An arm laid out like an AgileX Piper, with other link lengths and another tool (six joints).
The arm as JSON. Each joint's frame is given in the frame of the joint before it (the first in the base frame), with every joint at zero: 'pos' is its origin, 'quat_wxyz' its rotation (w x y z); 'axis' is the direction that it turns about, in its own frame. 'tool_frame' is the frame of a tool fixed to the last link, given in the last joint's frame.
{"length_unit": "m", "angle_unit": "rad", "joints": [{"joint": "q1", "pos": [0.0, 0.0, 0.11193], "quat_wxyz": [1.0, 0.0, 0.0, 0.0], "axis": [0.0, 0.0, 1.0]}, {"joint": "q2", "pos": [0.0, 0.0, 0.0], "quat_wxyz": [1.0, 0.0, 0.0, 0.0], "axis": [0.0, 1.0, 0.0]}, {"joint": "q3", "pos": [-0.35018, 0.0, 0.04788], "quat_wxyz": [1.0, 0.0, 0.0, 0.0], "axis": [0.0, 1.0, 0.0]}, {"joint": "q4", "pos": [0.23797, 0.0, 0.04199], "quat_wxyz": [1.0, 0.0, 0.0, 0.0], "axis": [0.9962, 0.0, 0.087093]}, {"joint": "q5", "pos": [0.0, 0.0, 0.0], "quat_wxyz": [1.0, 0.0, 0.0, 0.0], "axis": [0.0, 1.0, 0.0]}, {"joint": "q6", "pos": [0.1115, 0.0, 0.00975], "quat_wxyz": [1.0, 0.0, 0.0, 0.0], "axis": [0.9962, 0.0, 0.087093]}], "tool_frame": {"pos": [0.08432, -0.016, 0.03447], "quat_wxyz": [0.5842, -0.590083, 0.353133, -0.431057]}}
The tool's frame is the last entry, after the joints.
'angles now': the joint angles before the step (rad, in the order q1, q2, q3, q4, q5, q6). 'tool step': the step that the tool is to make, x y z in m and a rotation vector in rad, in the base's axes. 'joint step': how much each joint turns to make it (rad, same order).
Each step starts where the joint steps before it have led.
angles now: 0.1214, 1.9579, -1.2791, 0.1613, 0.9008, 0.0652
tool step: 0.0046, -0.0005, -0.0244, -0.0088, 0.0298, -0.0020
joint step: 0.0001, 0.0592, -0.0003, -0.0031, -0.0286, 0.0002
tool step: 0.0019, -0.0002, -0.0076, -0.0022, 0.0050, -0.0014
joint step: -0.0002, 0.0183, 0.0006, -0.0003, -0.0137, -0.0003
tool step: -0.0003, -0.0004, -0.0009, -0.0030, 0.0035, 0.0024
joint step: 0.0002, 0.0022, -0.0006, -0.0035, 0.0022, 0.0002
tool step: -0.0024, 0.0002, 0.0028, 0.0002, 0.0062, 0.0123
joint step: -0.0002, -0.0072, -0.0004, -0.0001, 0.0152, -0.0107
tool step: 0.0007, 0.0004, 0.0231, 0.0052, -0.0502, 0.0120
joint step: 0.0001, -0.0536, 0.0000, -0.0008, 0.0045, -0.0109
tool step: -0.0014, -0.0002, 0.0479, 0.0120, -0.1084, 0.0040
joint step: 0.0000, -0.1109, 0.0001, -0.0011, 0.0021, -0.0032
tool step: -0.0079, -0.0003, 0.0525, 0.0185, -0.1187, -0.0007
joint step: -0.0001, -0.1230, 0.0001, 0.0044, 0.0030, -0.0009
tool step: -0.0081, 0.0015, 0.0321, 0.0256, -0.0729, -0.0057
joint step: 0.0001, -0.0763, -0.0001, 0.0175, 0.0009, 0.0001
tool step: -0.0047, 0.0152, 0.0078, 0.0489, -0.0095, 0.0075
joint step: 0.0213, -0.0181, -0.0001, 0.0491, 0.0023, 0.0002
